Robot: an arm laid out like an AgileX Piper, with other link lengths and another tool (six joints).
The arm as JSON. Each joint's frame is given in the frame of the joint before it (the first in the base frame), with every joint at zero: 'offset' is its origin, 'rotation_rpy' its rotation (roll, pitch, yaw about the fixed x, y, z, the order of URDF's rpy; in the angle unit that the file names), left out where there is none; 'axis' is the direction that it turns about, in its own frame. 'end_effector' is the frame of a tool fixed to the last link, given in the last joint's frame.
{
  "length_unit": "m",
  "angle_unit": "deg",
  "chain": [
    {
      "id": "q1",
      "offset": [
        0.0,
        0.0,
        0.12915
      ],
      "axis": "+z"
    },
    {
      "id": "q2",
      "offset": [
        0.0,
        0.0,
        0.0
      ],
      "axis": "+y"
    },
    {
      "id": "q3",
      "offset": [
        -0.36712,
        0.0,
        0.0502
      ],
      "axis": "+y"
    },
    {
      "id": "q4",
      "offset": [
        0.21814,
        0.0,
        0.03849
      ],
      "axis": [
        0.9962,
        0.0,
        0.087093
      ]
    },
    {
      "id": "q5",
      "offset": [
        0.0,
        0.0,
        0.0
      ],
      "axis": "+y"
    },
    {
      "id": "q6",
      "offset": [
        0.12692,
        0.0,
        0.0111
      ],
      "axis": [
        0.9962,
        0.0,
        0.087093
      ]
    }
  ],
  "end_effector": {
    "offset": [
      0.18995,
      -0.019,
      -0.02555
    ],
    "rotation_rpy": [
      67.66,
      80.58,
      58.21
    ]
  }
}
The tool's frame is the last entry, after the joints.
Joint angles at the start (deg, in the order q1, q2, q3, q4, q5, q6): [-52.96 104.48 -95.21 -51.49 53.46 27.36]
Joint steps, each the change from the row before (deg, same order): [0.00 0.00 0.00 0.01 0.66 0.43]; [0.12 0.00 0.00 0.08 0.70 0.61]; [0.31 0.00 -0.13 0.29 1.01 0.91]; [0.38 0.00 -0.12 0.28 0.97 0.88]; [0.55 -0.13 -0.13 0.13 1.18 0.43]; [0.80 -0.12 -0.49 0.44 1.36 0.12]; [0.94 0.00 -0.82 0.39 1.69 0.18]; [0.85 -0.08 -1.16 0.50 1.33 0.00]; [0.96 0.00 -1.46 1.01 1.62 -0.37]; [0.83 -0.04 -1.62 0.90 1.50 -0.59]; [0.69 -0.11 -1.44 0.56 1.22 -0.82]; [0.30 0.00 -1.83 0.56 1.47 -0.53]
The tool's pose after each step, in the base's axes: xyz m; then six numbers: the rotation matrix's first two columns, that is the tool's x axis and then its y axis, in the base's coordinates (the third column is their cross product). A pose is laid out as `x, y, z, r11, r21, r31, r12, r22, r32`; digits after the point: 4 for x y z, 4 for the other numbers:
0.1238, -0.5270, 0.2868, -0.4349, 0.5633, -0.7025, 0.8401, -0.0272, -0.5418
0.1221, -0.5244, 0.2853, -0.4240, 0.5723, -0.7019, 0.8421, -0.0360, -0.5380
0.1216, -0.5203, 0.2833, -0.4063, 0.5841, -0.7027, 0.8472, -0.0473, -0.5292
0.1219, -0.5161, 0.2813, -0.3900, 0.5946, -0.7031, 0.8517, -0.0572, -0.5209
0.1220, -0.5111, 0.2811, -0.3824, 0.6028, -0.7003, 0.8519, -0.0633, -0.5198
0.1248, -0.5053, 0.2817, -0.3760, 0.6101, -0.6974, 0.8536, -0.0647, -0.5169
0.1282, -0.4993, 0.2830, -0.3682, 0.6177, -0.6949, 0.8551, -0.0685, -0.5139
0.1332, -0.4949, 0.2868, -0.3589, 0.6191, -0.6985, 0.8602, -0.0710, -0.5049
0.1398, -0.4889, 0.2894, -0.3496, 0.6248, -0.6981, 0.8665, -0.0678, -0.4946
0.1457, -0.4839, 0.2938, -0.3425, 0.6274, -0.6994, 0.8723, -0.0643, -0.4848
0.1501, -0.4803, 0.2993, -0.3423, 0.6260, -0.7006, 0.8751, -0.0591, -0.4803
0.1513, -0.4777, 0.3055, -0.3303, 0.6278, -0.7048, 0.8798, -0.0657, -0.4708

